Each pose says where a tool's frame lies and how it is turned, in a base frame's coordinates. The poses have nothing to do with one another.
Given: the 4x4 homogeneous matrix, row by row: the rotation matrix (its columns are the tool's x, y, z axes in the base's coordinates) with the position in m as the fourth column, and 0 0 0 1 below. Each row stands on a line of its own.
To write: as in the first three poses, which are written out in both.
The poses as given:
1:
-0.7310, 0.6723, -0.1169, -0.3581
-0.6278, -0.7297, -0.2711, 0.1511
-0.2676, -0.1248, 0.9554, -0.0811
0, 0, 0, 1
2:
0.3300, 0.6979, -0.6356, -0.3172
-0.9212, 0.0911, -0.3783, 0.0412
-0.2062, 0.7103, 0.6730, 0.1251
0, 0, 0, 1
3:
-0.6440, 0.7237, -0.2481, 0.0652
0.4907, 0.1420, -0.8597, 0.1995
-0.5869, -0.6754, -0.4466, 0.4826
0, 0, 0, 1
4:
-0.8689, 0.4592, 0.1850, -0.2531
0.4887, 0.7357, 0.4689, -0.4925
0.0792, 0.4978, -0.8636, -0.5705
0, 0, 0, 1
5:
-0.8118, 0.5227, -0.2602, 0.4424
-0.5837, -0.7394, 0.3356, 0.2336
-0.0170, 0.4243, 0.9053, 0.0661
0, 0, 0, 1
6:
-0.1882, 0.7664, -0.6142, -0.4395
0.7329, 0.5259, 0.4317, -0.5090
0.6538, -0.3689, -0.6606, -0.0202
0, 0, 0, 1
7:
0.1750, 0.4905, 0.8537, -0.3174
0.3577, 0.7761, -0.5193, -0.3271
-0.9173, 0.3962, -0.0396, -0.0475
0, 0, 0, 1
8:
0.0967, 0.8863, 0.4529, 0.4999
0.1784, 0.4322, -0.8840, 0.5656
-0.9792, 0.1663, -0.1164, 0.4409
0, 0, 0, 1
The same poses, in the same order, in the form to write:
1:
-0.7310, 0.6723, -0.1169, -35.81
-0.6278, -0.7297, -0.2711, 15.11
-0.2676, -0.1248, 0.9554, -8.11
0, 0, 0, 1

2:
0.3300, 0.6979, -0.6356, -31.72
-0.9212, 0.0911, -0.3783, 4.12
-0.2062, 0.7103, 0.6730, 12.51
0, 0, 0, 1

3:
-0.6440, 0.7237, -0.2481, 6.52
0.4907, 0.1420, -0.8597, 19.95
-0.5869, -0.6754, -0.4466, 48.26
0, 0, 0, 1

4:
-0.8689, 0.4592, 0.1850, -25.31
0.4887, 0.7357, 0.4689, -49.25
0.0792, 0.4978, -0.8636, -57.05
0, 0, 0, 1

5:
-0.8118, 0.5227, -0.2602, 44.24
-0.5837, -0.7394, 0.3356, 23.36
-0.0170, 0.4243, 0.9053, 6.61
0, 0, 0, 1

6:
-0.1882, 0.7664, -0.6142, -43.95
0.7329, 0.5259, 0.4317, -50.90
0.6538, -0.3689, -0.6606, -2.02
0, 0, 0, 1

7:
0.1750, 0.4905, 0.8537, -31.74
0.3577, 0.7761, -0.5193, -32.71
-0.9173, 0.3962, -0.0396, -4.75
0, 0, 0, 1

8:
0.0967, 0.8863, 0.4529, 49.99
0.1784, 0.4322, -0.8840, 56.56
-0.9792, 0.1663, -0.1164, 44.09
0, 0, 0, 1

